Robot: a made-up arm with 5 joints. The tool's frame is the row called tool.
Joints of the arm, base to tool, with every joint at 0 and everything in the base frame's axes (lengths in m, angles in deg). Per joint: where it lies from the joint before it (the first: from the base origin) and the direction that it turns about. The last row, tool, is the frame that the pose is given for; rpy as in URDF.
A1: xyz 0 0 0.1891 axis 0 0 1
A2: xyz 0 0 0 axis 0 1 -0.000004
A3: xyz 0.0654 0 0.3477 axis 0 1 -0.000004
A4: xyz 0.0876 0 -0.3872 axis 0 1 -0.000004
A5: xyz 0.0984 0 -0.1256 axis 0 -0.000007 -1
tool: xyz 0 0 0 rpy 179.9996 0 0
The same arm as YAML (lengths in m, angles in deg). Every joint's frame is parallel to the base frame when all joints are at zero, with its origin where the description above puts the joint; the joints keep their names.
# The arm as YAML. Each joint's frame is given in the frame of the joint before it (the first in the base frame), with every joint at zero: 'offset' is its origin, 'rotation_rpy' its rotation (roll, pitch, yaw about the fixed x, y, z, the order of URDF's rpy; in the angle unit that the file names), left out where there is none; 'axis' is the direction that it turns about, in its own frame. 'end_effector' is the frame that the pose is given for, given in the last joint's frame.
length_unit: m
angle_unit: deg
chain:
  - id: A1
    offset: [0.0, 0.0, 0.1891]
    axis: [0.0, 0.0, 1.0]
  - id: A2
    offset: [0.0, 0.0, 0.0]
    axis: [0.0, 1.0, 0.0]
  - id: A3
    offset: [0.0654, 0.0, 0.3477]
    axis: [0.0, 1.0, 0.0]
  - id: A4
    offset: [0.0876, 0.0, -0.3872]
    axis: [0.0, 1.0, 0.0]
  - id: A5
    offset: [0.0984, 0.0, -0.1256]
    axis: [0.0, 0.0, -1.0]
end_effector:
  offset: [0.0, 0.0, 0.0]
  rotation_rpy: [180.0, 0.0, 0.0]

